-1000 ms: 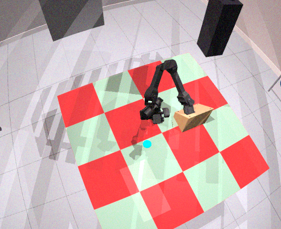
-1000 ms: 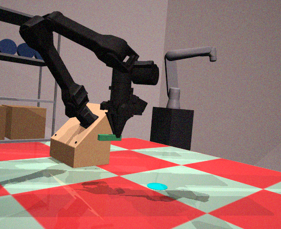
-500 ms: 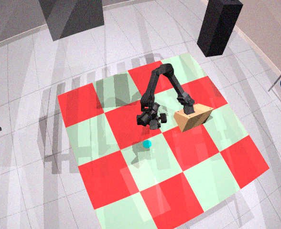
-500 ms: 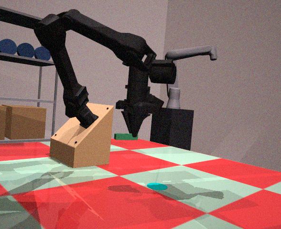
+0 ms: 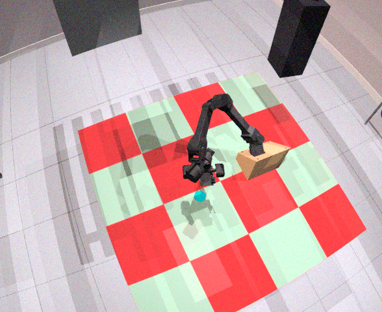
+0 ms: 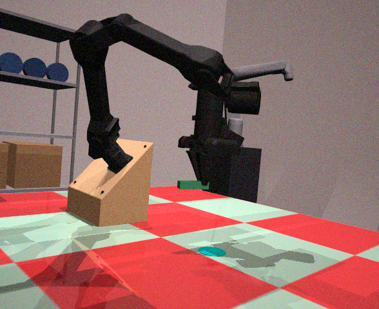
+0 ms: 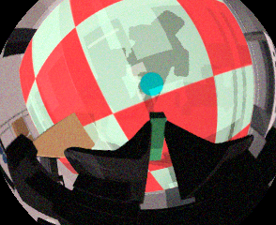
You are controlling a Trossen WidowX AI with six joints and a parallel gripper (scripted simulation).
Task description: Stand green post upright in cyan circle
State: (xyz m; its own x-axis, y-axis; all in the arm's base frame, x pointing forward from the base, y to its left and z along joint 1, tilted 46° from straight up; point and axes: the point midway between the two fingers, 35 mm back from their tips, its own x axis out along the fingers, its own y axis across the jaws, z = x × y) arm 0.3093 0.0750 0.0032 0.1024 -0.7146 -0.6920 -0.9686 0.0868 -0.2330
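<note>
The cyan circle lies 140 mm below my gripper tip, 30 mm to the left of it and 10 mm ahead of it. From my gripper tip the other things lie so: green post (20 mm to the right).
</note>
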